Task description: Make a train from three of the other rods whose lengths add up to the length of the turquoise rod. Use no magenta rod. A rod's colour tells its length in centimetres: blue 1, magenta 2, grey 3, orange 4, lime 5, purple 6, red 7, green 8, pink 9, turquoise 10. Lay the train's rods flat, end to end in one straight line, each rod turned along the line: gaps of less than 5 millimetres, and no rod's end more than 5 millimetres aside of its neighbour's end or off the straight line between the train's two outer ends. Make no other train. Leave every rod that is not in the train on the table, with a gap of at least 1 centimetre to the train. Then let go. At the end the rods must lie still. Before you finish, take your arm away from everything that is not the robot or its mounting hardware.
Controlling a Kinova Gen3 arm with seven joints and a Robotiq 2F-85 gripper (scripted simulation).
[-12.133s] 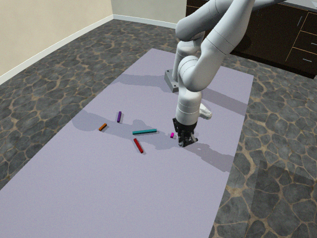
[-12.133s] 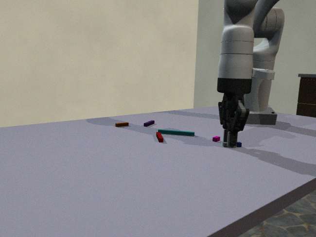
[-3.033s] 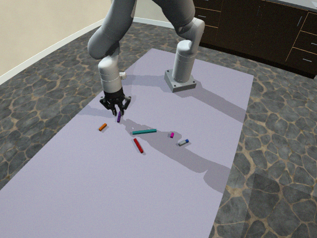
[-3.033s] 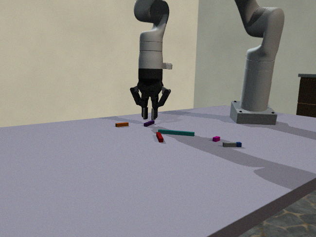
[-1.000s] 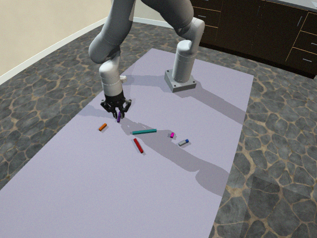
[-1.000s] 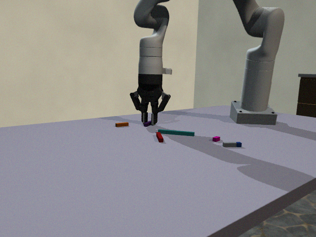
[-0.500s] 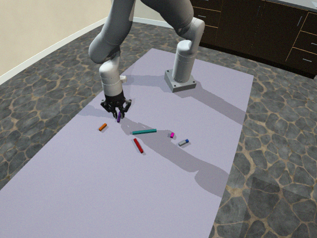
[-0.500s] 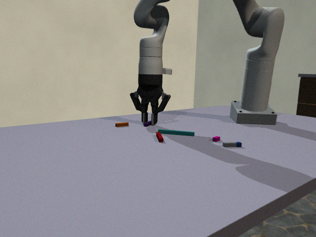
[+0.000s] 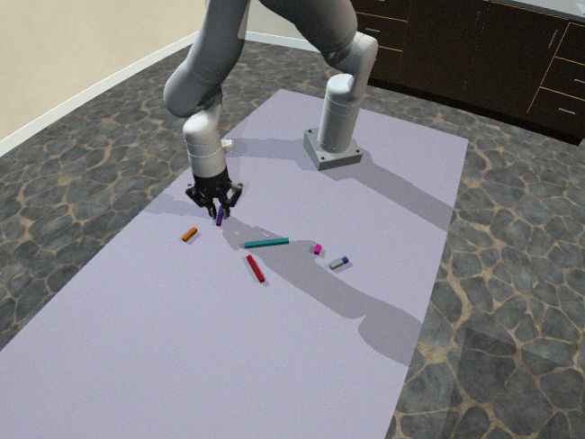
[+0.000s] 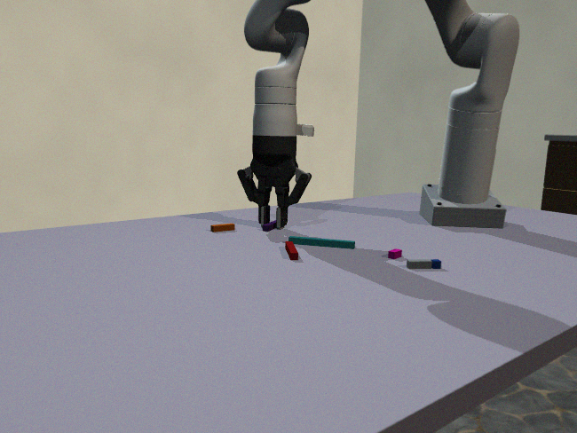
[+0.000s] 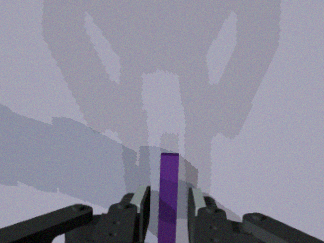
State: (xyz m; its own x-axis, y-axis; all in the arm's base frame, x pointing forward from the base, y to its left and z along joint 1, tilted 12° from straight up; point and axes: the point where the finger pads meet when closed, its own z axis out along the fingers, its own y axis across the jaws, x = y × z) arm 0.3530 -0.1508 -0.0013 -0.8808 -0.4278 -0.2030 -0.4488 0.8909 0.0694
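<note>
The purple rod lies 10 mm below my hand. The rest, counted from my hand: turquoise rod (140 mm to the left, 20 mm ahead, 10 mm below); orange rod (80 mm ahead, 30 mm to the right, 10 mm below); red rod (160 mm to the left, 90 mm ahead, 10 mm below).
</note>
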